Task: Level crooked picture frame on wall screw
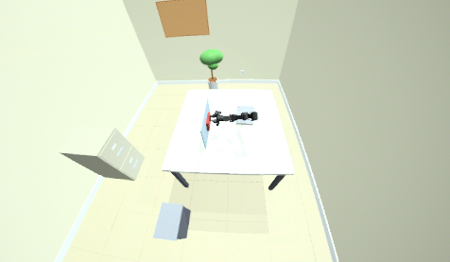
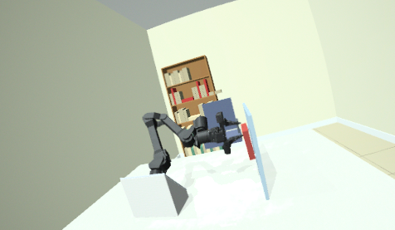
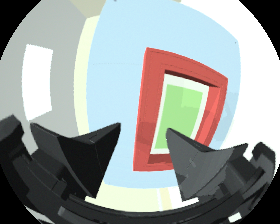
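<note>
My gripper tip is now 2 cm short of the picture frame, 1 cm to the left of it and 5 cm above it. Also, from my gripper tip: wall panel 3 cm ahead, 7 cm below.
</note>
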